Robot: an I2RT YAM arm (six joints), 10 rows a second.
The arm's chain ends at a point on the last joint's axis. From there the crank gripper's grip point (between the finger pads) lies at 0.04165 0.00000 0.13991 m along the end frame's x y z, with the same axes.
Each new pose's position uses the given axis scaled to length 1; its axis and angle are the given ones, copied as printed.
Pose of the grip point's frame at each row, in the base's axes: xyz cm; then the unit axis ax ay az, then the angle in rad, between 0 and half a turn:
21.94 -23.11 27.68 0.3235 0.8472 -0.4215 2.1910
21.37 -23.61 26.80 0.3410 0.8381 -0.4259 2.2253
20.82 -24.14 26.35 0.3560 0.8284 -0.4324 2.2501
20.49 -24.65 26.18 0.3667 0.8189 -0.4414 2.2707
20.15 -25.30 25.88 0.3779 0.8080 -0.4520 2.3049
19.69 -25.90 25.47 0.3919 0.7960 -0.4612 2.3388
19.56 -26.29 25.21 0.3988 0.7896 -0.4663 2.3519
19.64 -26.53 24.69 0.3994 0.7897 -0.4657 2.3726
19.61 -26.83 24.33 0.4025 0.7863 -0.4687 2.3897
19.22 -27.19 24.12 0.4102 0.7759 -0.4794 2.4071
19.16 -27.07 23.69 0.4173 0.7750 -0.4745 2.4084
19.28 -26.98 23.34 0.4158 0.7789 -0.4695 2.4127
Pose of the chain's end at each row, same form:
17.04 -11.90 35.65 0.3235 0.8472 -0.4215 2.1910
17.09 -12.30 34.98 0.3410 0.8381 -0.4259 2.2253
17.07 -12.70 34.61 0.3560 0.8284 -0.4324 2.2501
17.21 -13.06 34.43 0.3667 0.8189 -0.4414 2.2707
17.54 -13.57 34.17 0.3779 0.8080 -0.4520 2.3049
17.77 -14.07 33.81 0.3919 0.7960 -0.4612 2.3388
17.95 -14.40 33.53 0.3988 0.7896 -0.4663 2.3519
18.28 -14.71 33.15 0.3994 0.7897 -0.4657 2.3726
18.54 -15.01 32.83 0.4025 0.7863 -0.4687 2.3897
18.61 -15.25 32.49 0.4102 0.7759 -0.4794 2.4071
18.56 -15.22 32.19 0.4173 0.7750 -0.4745 2.4084
18.64 -15.23 31.97 0.4158 0.7789 -0.4695 2.4127

